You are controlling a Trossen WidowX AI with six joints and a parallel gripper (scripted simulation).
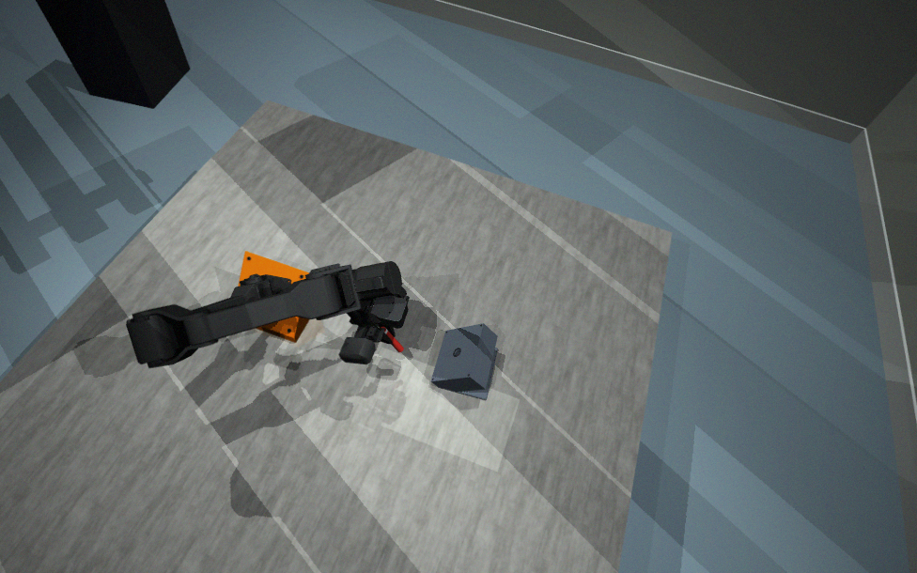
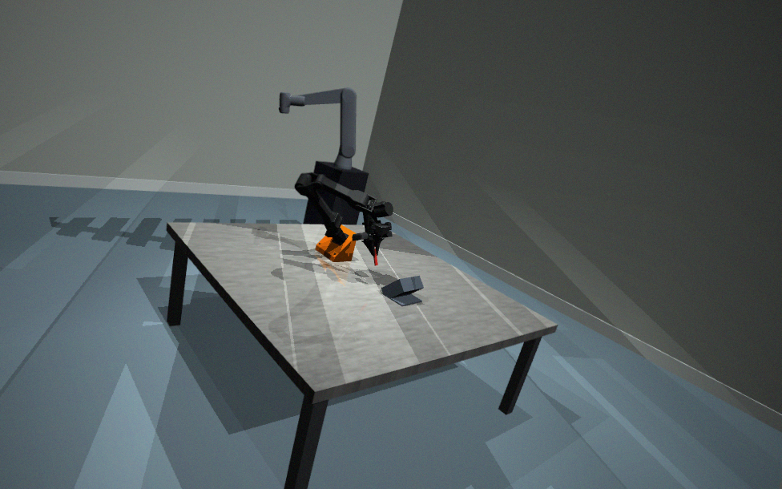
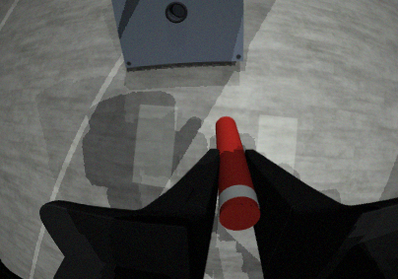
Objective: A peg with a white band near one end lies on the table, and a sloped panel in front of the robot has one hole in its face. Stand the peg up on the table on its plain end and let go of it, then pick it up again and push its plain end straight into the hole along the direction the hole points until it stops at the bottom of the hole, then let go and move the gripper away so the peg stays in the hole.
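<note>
My gripper tip is 150 mm short of the grey sloped panel, 40 mm to the right of it and 80 mm above it. From my gripper tip the other things lie so: red peg: 10 mm behind, 10 mm above.
</note>
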